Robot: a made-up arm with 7 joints. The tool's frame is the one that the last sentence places.
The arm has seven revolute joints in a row. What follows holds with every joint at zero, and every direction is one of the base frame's.
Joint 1 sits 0.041 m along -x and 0.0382 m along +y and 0.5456 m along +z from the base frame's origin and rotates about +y.
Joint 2 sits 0.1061 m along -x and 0.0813 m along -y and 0.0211 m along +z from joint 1 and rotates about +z.
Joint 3 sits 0.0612 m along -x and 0.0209 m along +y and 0.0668 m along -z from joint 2 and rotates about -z.
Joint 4 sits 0.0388 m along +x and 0.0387 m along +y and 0.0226 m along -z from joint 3 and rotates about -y.
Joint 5 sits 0.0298 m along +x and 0.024 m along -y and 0.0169 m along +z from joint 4 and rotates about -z.
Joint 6 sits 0.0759 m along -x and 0.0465 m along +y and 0.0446 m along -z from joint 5 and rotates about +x.
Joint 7 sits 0.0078 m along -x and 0.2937 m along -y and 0.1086 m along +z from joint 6 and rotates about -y.
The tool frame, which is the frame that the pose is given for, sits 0.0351 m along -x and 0.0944 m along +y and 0.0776 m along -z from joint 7; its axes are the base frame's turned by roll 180, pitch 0 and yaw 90 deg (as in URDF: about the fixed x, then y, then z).
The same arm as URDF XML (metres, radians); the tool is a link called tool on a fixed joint. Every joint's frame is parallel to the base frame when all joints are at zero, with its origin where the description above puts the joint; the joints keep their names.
<robot name="arm">
  <joint name="tool_fixed" type="fixed">
    <parent link="link7"/>
    <child link="tool"/>
    <origin xyz="-0.0351 0.0944 -0.0776" rpy="3.1416 0 1.5708"/>
  </joint>
  <joint name="joint 7" type="continuous">
    <parent link="link6"/>
    <child link="link7"/>
    <origin xyz="-0.0078 -0.2937 0.1086" rpy="0 0 0"/>
    <axis xyz="0 -1 0"/>
  </joint>
  <joint name="joint 6" type="continuous">
    <parent link="link5"/>
    <child link="link6"/>
    <origin xyz="-0.0759 0.0465 -0.0446" rpy="0 0 0"/>
    <axis xyz="1 0 0"/>
  </joint>
  <joint name="joint 5" type="continuous">
    <parent link="link4"/>
    <child link="link5"/>
    <origin xyz="0.0298 -0.024 0.0169" rpy="0 0 0"/>
    <axis xyz="0 0 -1"/>
  </joint>
  <joint name="joint 4" type="continuous">
    <parent link="link3"/>
    <child link="link4"/>
    <origin xyz="0.0388 0.0387 -0.0226" rpy="0 0 0"/>
    <axis xyz="0 -1 0"/>
  </joint>
  <joint name="joint 3" type="continuous">
    <parent link="link2"/>
    <child link="link3"/>
    <origin xyz="-0.0612 0.0209 -0.0668" rpy="0 0 0"/>
    <axis xyz="0 0 -1"/>
  </joint>
  <joint name="joint 2" type="continuous">
    <parent link="link1"/>
    <child link="link2"/>
    <origin xyz="-0.1061 -0.0813 0.0211" rpy="0 0 0"/>
    <axis xyz="0 0 1"/>
  </joint>
  <joint name="joint 1" type="continuous">
    <parent link="base"/>
    <child link="link1"/>
    <origin xyz="-0.041 0.0382 0.5456" rpy="0 0 0"/>
    <axis xyz="0 1 0"/>
  </joint>
  <link name="base"/>
  <link name="link1"/>
  <link name="link2"/>
  <link name="link3"/>
  <link name="link4"/>
  <link name="link5"/>
  <link name="link6"/>
  <link name="link7"/>
  <link name="tool"/>
</robot>

